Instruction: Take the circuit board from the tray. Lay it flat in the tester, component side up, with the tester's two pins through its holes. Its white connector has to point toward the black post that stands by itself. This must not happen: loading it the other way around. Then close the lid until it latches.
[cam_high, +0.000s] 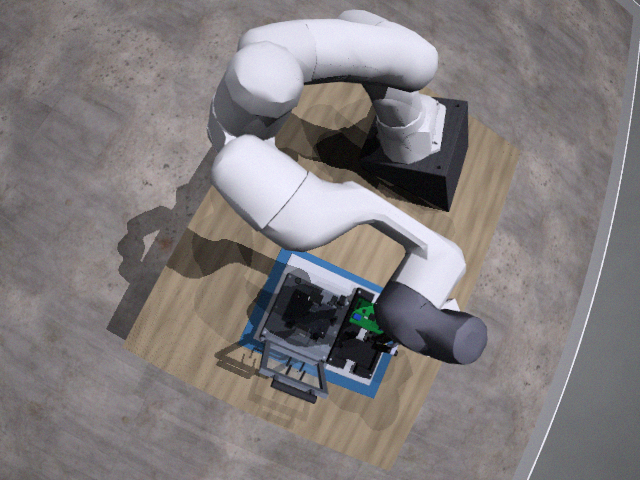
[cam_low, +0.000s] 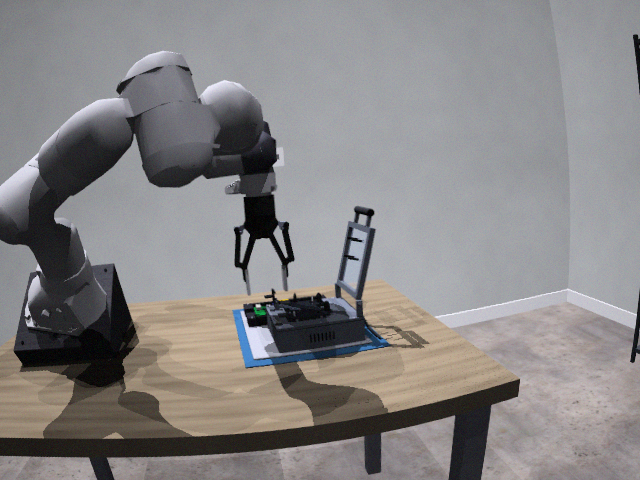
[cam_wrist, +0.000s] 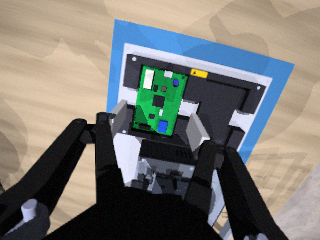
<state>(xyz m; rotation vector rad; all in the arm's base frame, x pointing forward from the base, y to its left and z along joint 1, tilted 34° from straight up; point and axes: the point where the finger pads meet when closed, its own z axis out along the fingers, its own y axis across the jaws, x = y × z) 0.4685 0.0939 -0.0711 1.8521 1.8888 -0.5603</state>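
The green circuit board lies 80 mm below my hand. Also, from my hand: tester lid (180 mm ahead, 170 mm to the right, 90 mm above); then tester (90 mm ahead, 130 mm to the right, 20 mm above).
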